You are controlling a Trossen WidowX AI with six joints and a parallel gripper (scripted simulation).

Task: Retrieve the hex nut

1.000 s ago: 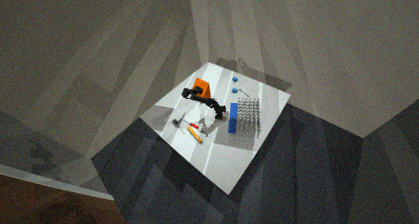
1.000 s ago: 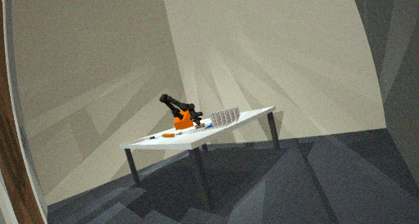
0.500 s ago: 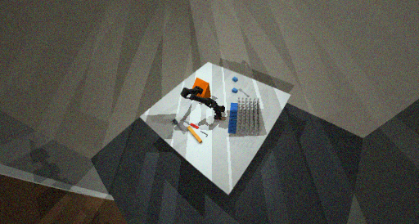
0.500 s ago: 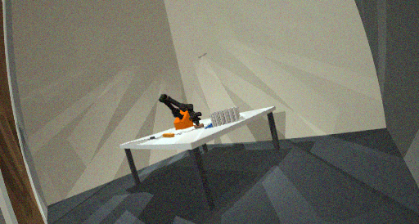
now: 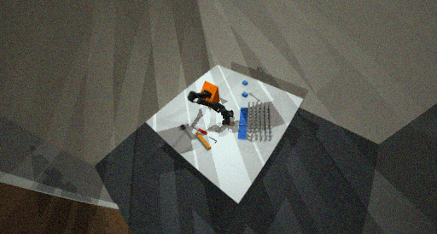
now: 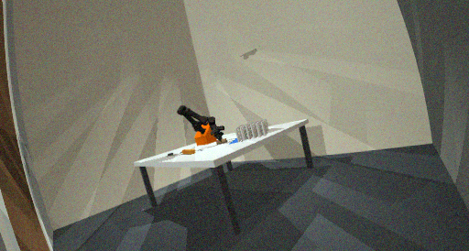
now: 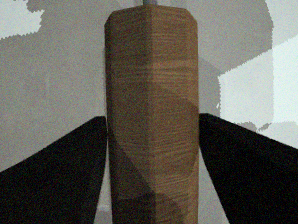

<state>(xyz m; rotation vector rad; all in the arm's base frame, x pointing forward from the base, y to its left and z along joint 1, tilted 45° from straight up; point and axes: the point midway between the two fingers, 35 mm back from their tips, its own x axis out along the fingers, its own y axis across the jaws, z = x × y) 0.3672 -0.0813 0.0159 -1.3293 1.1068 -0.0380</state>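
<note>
Now: the blue taped strip 8 cm ahead of my gripper tip, 11 cm to the left of it and 2 cm below it. From my gripper tip the other things lie so: orange-handled tool 6 cm behind, 31 cm to the right; bent key 2 cm ahead, 23 cm to the right, 1 cm below; red-handled tool 19 cm behind, 26 cm to the right, 1 cm below.
</note>
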